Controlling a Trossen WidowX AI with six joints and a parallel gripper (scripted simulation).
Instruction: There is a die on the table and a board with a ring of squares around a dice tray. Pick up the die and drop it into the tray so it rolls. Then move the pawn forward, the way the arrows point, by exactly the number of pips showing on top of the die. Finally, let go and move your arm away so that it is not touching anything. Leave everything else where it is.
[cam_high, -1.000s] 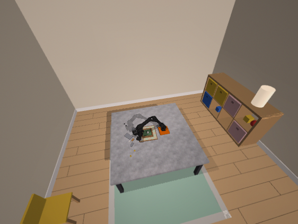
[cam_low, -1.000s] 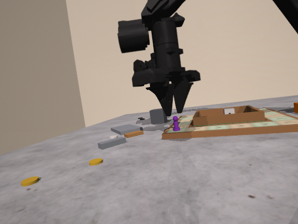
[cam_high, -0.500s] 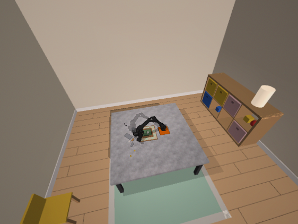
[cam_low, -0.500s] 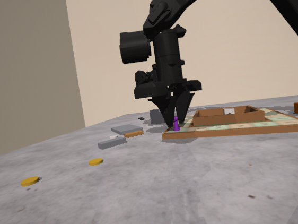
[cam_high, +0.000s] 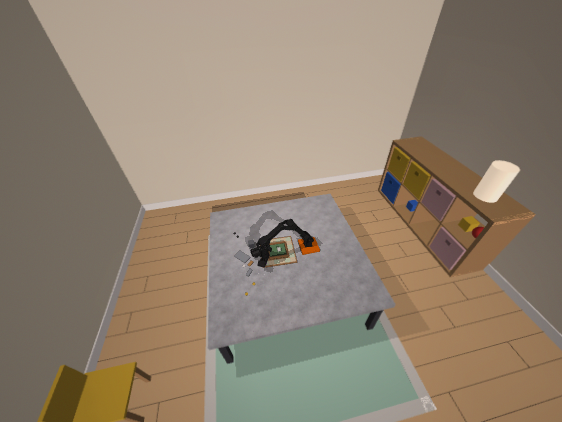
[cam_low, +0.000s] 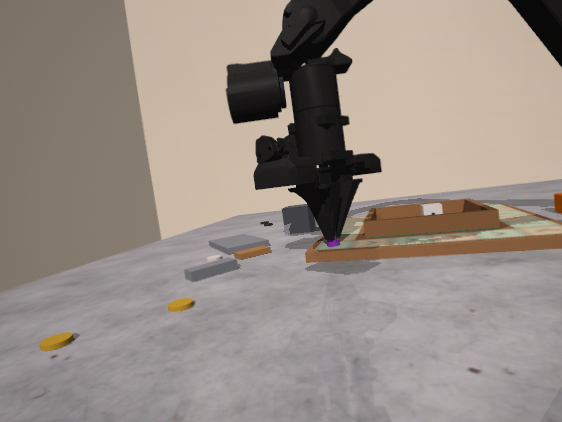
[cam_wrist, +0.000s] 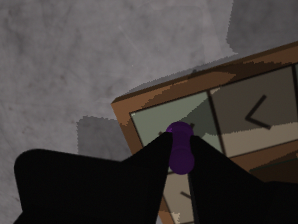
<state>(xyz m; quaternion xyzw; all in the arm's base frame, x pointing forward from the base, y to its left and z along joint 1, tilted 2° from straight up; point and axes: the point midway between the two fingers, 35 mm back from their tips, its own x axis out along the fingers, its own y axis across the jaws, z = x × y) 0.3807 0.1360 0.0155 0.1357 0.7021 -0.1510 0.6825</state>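
The white die lies 120 mm to the right of my gripper tip, 120 mm behind it and 10 mm above it. Also, from my gripper tip: grey bar (140 mm ahead, 70 mm to the left, 10 mm below); flat grey slab (190 mm ahead, 100 mm to the right, 20 mm below); purple pawn (10 mm above).
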